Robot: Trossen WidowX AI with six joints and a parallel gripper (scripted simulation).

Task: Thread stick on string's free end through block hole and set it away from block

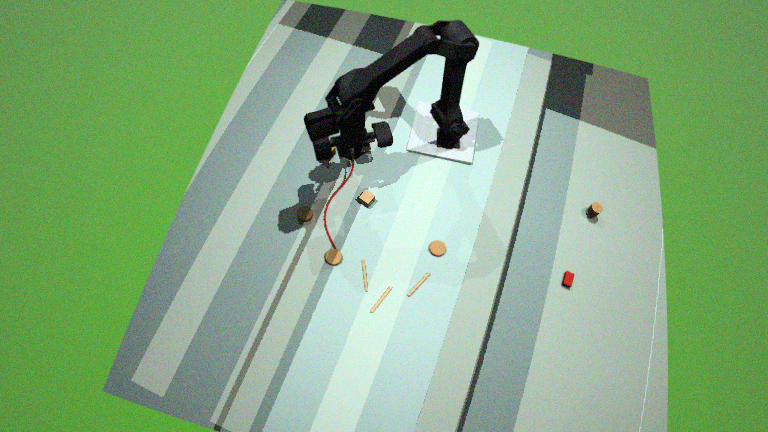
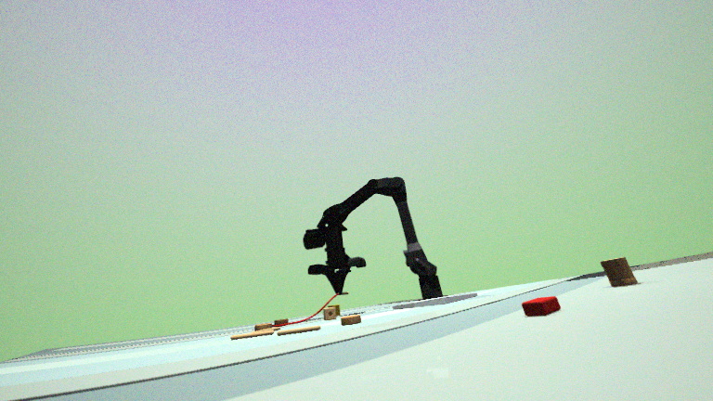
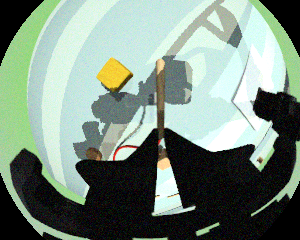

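My gripper tip is 2 cm past the thin wooden stick and 1 cm to the left of it. Also, from my gripper tip: yellow cube 7 cm to the right, 5 cm below, 4 cm behind; then round wooden button 25 cm ahead, 6 cm below, 2 cm to the right; then wooden block 9 cm ahead, 5 cm to the left, 5 cm below.
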